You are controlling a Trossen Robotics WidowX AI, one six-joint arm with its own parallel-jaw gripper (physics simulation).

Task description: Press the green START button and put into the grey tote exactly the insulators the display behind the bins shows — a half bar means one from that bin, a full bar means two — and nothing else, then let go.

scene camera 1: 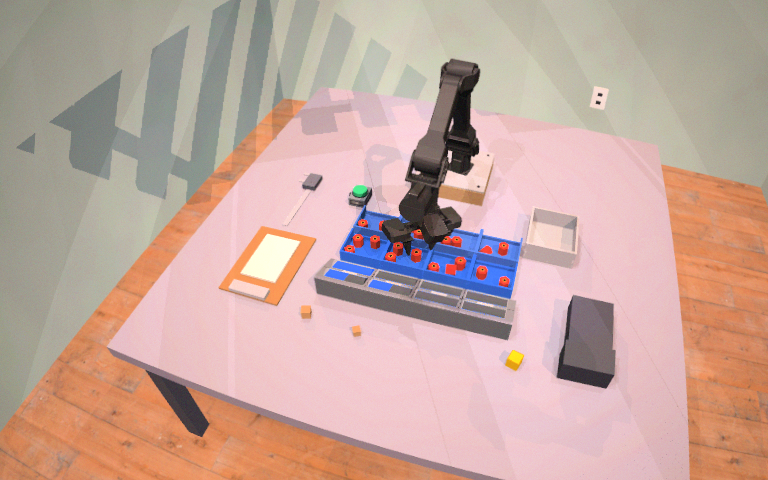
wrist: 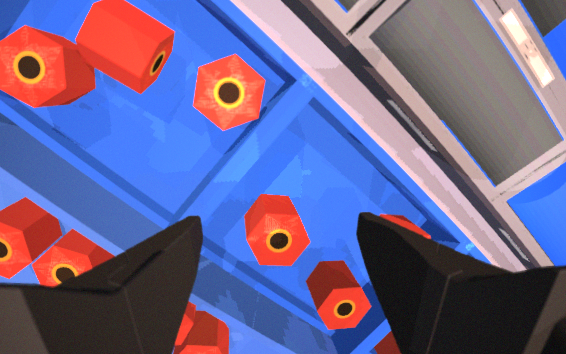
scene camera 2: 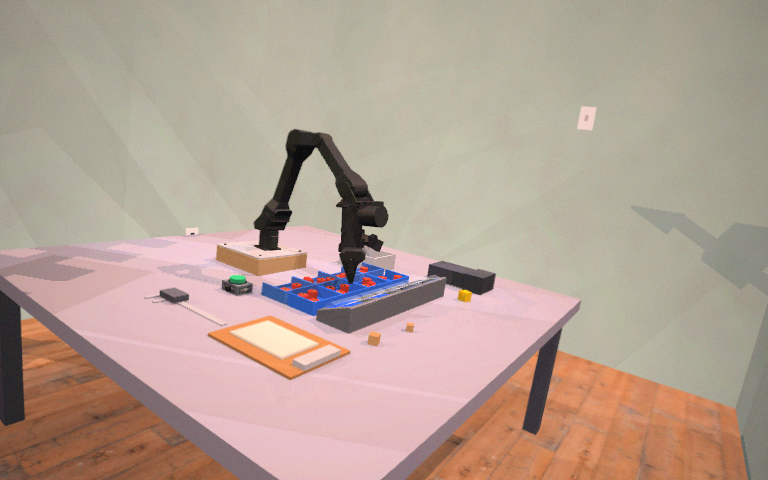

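My gripper [scene camera 1: 419, 249] [scene camera 2: 351, 283] [wrist: 280, 225] is open above the front row of the blue bins [scene camera 1: 467, 281] [scene camera 2: 288, 302], second bin from the left in scene camera 1. An upright red insulator [scene camera 1: 416, 255] [wrist: 277, 225] shows between the fingertips, not gripped. Two more insulators share that bin, one [wrist: 345, 308] nearby and one [wrist: 407, 226] partly hidden by a finger. The display [scene camera 1: 416, 306] [scene camera 2: 396, 306] shows a full bar above a half bar at far left, and a lower half bar in the second panel; its other bars look grey. The grey tote [scene camera 1: 549, 256] [scene camera 2: 381, 261] looks empty in scene camera 1. The green button [scene camera 1: 360, 191] [scene camera 2: 237, 279] stands left of the arm.
A dark block [scene camera 1: 589, 339] [scene camera 2: 461, 276] and a yellow cube [scene camera 1: 514, 360] [scene camera 2: 464, 295] stand right of the display. Two small orange cubes [scene camera 1: 305, 311] [scene camera 1: 356, 331] lie before it. An orange clipboard [scene camera 1: 231, 281] [scene camera 2: 220, 337] and a dark plug-like object [scene camera 1: 312, 181] [scene camera 2: 173, 294] lie left.
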